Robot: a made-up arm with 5 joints.
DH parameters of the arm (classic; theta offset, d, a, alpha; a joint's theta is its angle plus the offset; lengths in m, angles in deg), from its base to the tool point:
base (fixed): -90 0.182 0 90
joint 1: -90 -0.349 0.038 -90
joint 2: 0 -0.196 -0.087 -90
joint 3: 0 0.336 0.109 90
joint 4: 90 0.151 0.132 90
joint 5: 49.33 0 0.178 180
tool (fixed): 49.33 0.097 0 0
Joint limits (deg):
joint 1: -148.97..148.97
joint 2: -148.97..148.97
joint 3: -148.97..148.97
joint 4: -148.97..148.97
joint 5: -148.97..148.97
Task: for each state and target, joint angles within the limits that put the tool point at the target. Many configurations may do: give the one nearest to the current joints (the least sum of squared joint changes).
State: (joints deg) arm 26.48 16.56 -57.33 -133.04 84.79
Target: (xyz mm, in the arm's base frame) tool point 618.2 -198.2 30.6
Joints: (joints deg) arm 3.56 -13.12 -16.21 -148.97 47.35
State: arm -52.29 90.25 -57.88 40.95 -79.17
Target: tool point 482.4 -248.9 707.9
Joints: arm -52.43 57.48 -61.78 27.70 -82.00
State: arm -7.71 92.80 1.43 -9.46 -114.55
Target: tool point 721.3 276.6 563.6
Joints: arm 9.83 55.34 8.13 -27.23 -103.18
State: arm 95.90 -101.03 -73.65 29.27 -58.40
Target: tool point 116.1 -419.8 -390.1
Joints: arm 59.83 -132.78 -97.02 15.62 -43.99
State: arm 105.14 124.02 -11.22 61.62 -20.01
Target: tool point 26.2 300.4 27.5
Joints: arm 121.18 94.66 -3.37 59.52 -22.63
